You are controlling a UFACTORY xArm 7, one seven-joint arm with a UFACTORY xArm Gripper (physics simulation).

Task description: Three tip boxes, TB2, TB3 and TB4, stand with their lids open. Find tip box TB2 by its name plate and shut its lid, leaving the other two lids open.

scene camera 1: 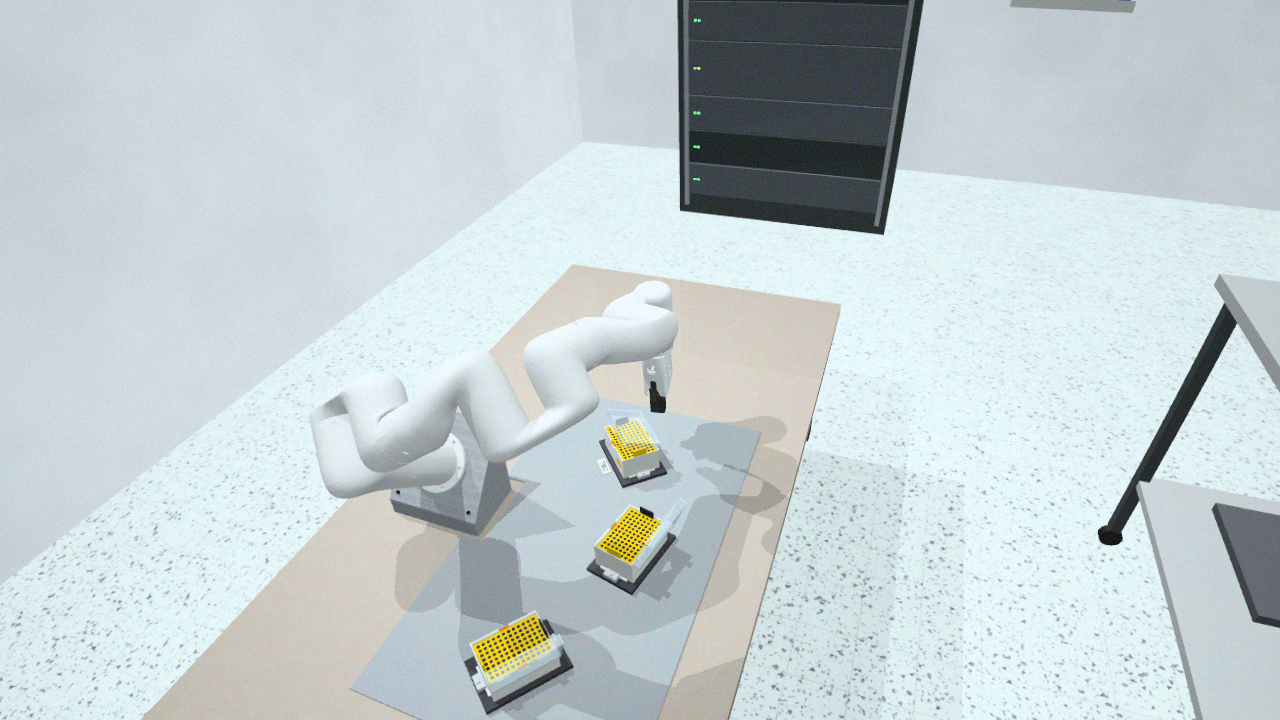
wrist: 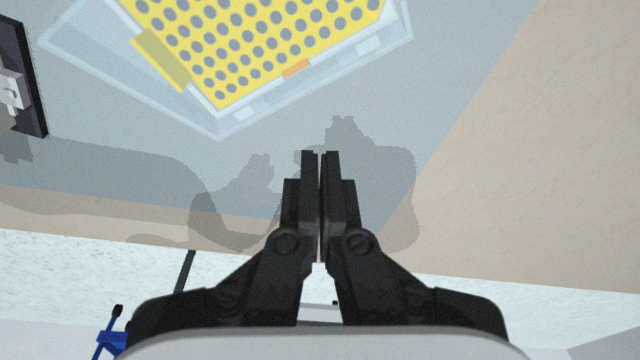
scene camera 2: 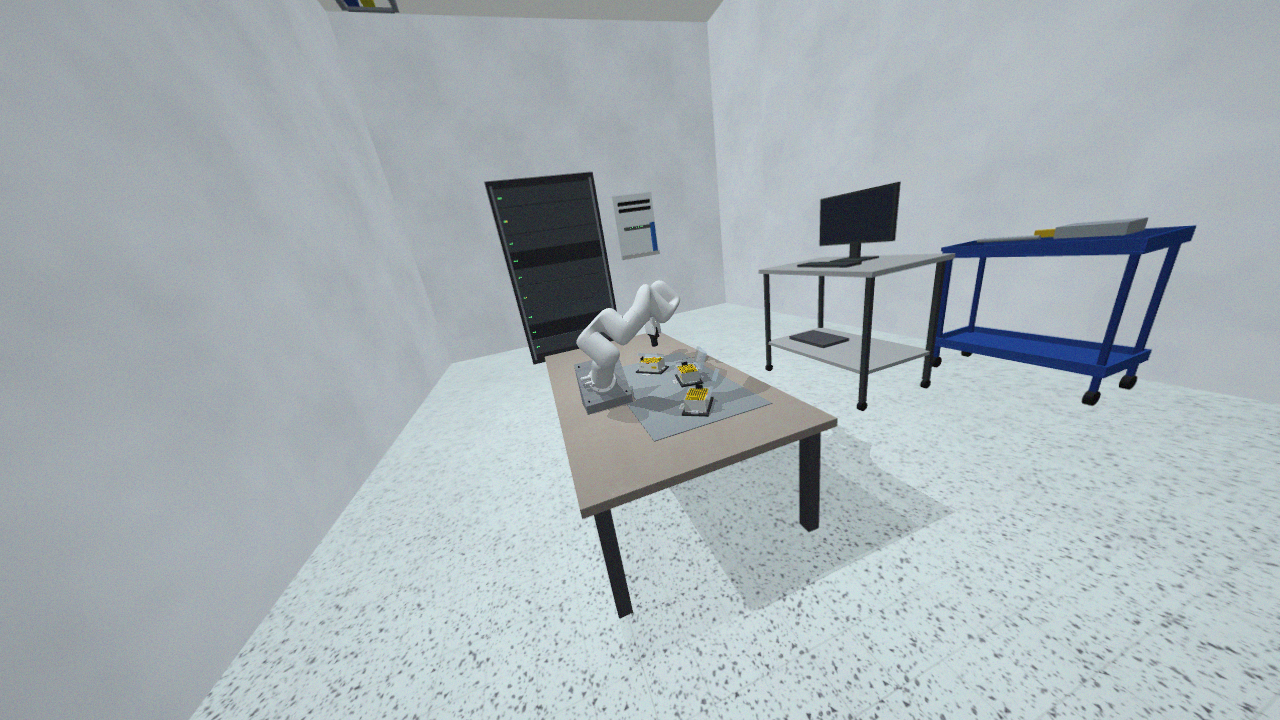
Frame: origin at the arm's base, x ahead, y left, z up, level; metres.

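Seen in the pictures: gripper, fingertip midpoint: [scene camera 1: 658, 410] [wrist: 318, 173] [scene camera 2: 655, 346]; arm's base at its link origin: [scene camera 1: 439, 461] [scene camera 2: 601, 379].
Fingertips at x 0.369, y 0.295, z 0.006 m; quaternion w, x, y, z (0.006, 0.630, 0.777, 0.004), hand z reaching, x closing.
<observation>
Pixels of each thing's top centre, then the offset from my fingertips to it. "spot": a spot on its surface instead. Level surfaces: height alone.
- far box at a spot on its surface: [wrist: 260, 37] spot: 0.025 m down, 0.045 m back, 0.035 m right
- middle box at its top centre: [scene camera 1: 630, 528] [scene camera 2: 686, 365] 0.044 m down, 0.053 m ahead, 0.293 m right
- far box's clear lid at a spot on its surface: [wrist: 217, 131] spot: 0.038 m down, 0.017 m ahead, 0.055 m right
- middle box's clear lid at a spot on its surface: [scene camera 1: 677, 514] spot: 0.022 m up, 0.144 m ahead, 0.284 m right
- grey mat at its surface level: 0.118 m down
- brown table at its surface level: 0.121 m down
- black base at a spot on its surface: [wrist: 35, 95] spot: 0.114 m down, 0.075 m ahead, 0.217 m right
Three tip boxes with yellow racks stand on black bases: the far box [scene camera 1: 626, 449] [scene camera 2: 652, 364] [wrist: 260, 37], the middle box [scene camera 1: 631, 535] [scene camera 2: 688, 374] and the near box [scene camera 1: 512, 646] [scene camera 2: 697, 400]. The name plates are too small to read. The far box's clear lid [scene camera 1: 637, 433] [wrist: 217, 131] lies over its yellow rack; whether it is fully down I cannot tell. The middle box's clear lid [scene camera 1: 677, 514] stands open. The near box's clear lid is open along its right side. My gripper [scene camera 1: 658, 410] [scene camera 2: 654, 343] [wrist: 318, 173] is shut and empty, above and beyond the far box.
A grey mat [scene camera 1: 572, 626] [scene camera 2: 662, 429] lies on the brown table [scene camera 1: 760, 331] [scene camera 2: 590, 474]. The arm's grey base [scene camera 1: 487, 492] [scene camera 2: 608, 402] stands on the left. Part of another black base [wrist: 35, 95] shows at the wrist view's left edge.
</observation>
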